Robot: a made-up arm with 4 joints.
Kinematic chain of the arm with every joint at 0, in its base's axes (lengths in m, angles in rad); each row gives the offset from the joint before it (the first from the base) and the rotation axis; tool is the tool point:
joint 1: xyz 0 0 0.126 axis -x
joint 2: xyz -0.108 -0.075 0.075 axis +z
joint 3: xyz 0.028 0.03 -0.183 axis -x
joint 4: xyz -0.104 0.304 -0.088 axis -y
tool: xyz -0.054 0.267 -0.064
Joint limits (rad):
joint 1: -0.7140..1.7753
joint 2: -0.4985..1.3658
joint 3: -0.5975..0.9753
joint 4: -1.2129..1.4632
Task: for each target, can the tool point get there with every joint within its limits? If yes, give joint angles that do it. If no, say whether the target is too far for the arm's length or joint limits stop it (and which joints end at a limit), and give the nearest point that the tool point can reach.
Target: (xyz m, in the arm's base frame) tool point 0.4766 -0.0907 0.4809
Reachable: no: joint limits stop it (at a limit: joint 1, joint 2, joint 3, joint 4) | nearest point 0.1560 0.2794 0.4877 | short by 0.490 m
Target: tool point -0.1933 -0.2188 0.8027
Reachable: no: joint limits stop it (at a limit: joint 1, joint 3, joint 4) | nearest point -0.2391 0.2457 0.5556 | short by 0.528 m
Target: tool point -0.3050 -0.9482 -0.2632
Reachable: no: too far | nearest point -0.3334 -0.6359 -0.1350 | short by 0.339 m
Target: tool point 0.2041 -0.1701 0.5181
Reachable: no: joint limits stop it (at a limit: joint 1, joint 2, joint 3, joint 4) | nearest point 0.1560 0.2794 0.4877 | short by 0.453 m
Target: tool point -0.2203 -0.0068 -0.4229
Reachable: yes | joints 1.4033 0.1158 -0.2959 1.1395
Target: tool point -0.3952 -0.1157 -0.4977
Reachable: yes | joints 0.2542 1.0433 0.8030 1.1320
